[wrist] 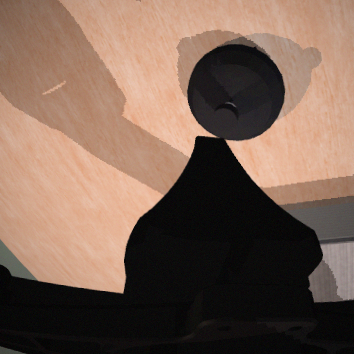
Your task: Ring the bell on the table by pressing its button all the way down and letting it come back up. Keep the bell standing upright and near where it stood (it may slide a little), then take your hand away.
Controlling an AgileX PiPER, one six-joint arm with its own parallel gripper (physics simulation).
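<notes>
The bell [235,75] is a dark, round shape seen from above, upper right of centre in the wrist view. Its button [228,108] shows as a small dark spot with a light glint, in the lower half of the dome. My gripper [207,153] is a black silhouette with its fingers together in a narrow tip, shut with no thing seen between them. In the view the tip lies just below the bell's lower edge and does not cover the button. How high the tip is above the table cannot be told.
The light wooden table top [150,100] carries shadows of the arm and the bell. The table's edge crosses at right, with a grey strip and a pale surface [340,262] beyond it. A greenish area shows at lower left.
</notes>
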